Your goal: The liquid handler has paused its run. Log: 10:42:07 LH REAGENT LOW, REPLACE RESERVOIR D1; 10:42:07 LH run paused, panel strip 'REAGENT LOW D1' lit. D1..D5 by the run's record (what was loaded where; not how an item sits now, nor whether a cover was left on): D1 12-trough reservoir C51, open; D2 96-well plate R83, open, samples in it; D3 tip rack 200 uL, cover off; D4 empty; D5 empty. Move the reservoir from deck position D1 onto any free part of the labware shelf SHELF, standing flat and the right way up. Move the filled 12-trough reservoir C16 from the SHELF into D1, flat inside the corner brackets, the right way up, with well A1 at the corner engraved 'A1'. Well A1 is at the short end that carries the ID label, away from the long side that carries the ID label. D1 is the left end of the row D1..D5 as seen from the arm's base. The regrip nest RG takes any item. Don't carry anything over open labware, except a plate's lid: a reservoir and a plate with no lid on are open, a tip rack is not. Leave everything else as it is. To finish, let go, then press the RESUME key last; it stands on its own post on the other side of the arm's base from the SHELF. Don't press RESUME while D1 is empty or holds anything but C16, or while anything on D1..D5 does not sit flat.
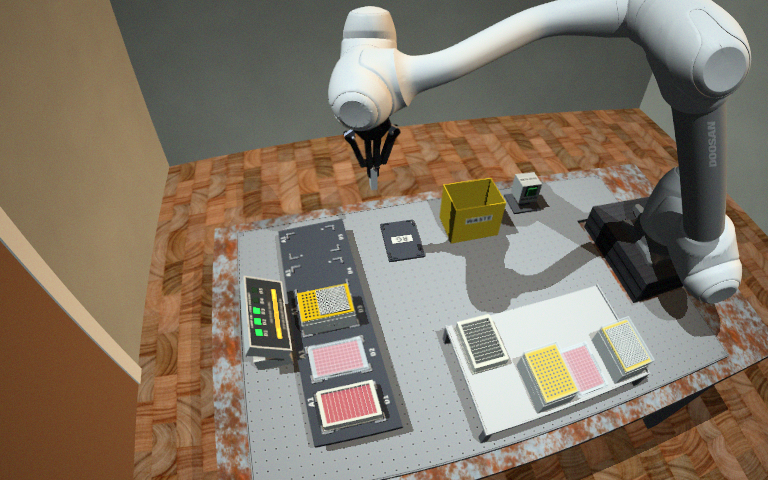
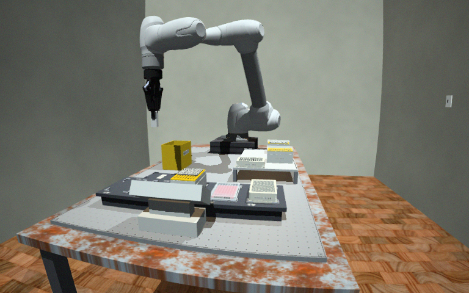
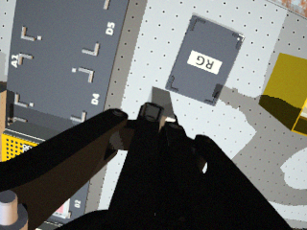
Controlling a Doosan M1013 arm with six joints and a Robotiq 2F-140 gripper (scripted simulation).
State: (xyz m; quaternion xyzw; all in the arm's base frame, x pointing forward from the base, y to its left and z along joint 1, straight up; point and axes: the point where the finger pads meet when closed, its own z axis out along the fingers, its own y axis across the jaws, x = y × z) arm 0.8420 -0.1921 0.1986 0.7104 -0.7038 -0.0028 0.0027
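The resume key post is 51 cm behind my hand, 9 cm to the right of it and 22 cm below it. Also, from my hand: waste bin (30 cm behind, 5 cm to the right, 24 cm below); RG nest (8 cm behind, 3 cm to the right, 28 cm below); yellow tip rack (16 cm ahead, 22 cm to the left, 19 cm below).
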